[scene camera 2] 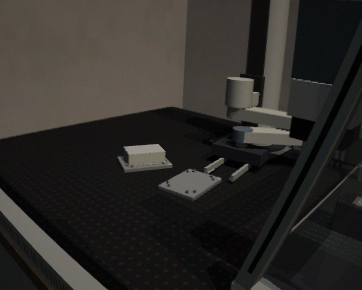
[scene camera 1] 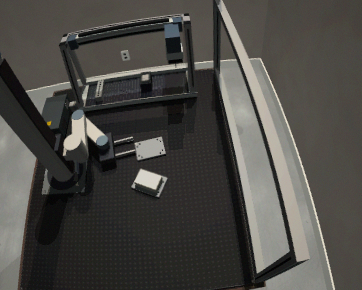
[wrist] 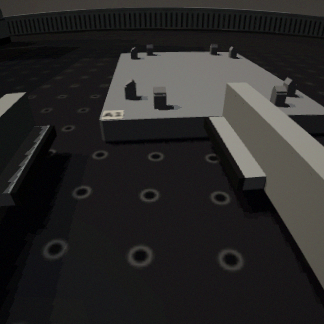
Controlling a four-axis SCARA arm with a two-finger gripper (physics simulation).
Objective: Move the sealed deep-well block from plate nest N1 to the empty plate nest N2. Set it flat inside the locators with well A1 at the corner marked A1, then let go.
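Places are measured from the arm's base along level axes (x ahead, y left, z up), in centimetres.
Pixels of known places: gripper, fingertip midpoint: (scene camera 2: 218, 174) (scene camera 1: 134, 144) (wrist: 128, 107); arm's base at its link origin: (scene camera 2: 255, 144) (scene camera 1: 65, 172).
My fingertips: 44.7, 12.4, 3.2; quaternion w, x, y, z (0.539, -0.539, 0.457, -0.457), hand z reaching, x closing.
Observation:
For each thing: its top centre in the pictures, then the offset to it from my fingertips, as dx, dy, dz. "pt": a spot on its surface instead. Level surfaces: height alone.
- sealed deep-well block at its top centre: (scene camera 2: 144, 148) (scene camera 1: 147, 179) +8.3, -25.2, +3.5
- plate nest N1 at its top centre: (scene camera 2: 144, 157) (scene camera 1: 149, 181) +8.3, -25.2, +0.3
- Plate nest N2 at its top centre: (wrist: 195, 57) (scene camera 2: 191, 178) (scene camera 1: 149, 147) +9.1, -3.3, +0.3
- gantry frame at a spot on its surface: (scene camera 1: 189, 50) pt +38.1, +40.9, +31.4
- deck with a small dark block, surface height: dz +9.9
- slanted enclosure frame at a spot on its surface: (scene camera 2: 312, 155) pt +40.4, +41.4, +27.9
The sealed deep-well block (scene camera 1: 148, 179) (scene camera 2: 145, 156), a pale box, sits on plate nest N1 (scene camera 1: 159, 193) (scene camera 2: 135, 168). It does not show in the wrist view. Plate nest N2 (scene camera 1: 150, 148) (scene camera 2: 190, 184) (wrist: 175, 75) is a bare grey plate with small dark locators at its corners. Its A1 label (wrist: 112, 114) is at the near left corner in the wrist view. My gripper (scene camera 1: 133, 145) (scene camera 2: 219, 175) (wrist: 128, 107) is shut at its narrowest, with a wide gap between the fingers and nothing in it. Its fingertips are beside N2's near edge, pointing towards it.
A gantry frame (scene camera 1: 189, 50) stands at the back over a deck with a small dark block (scene camera 1: 145, 80). A slanted enclosure frame (scene camera 1: 296, 245) (scene camera 2: 312, 155) runs along the right. The arm's dark column (scene camera 1: 30, 125) stands at the left in scene camera 1.

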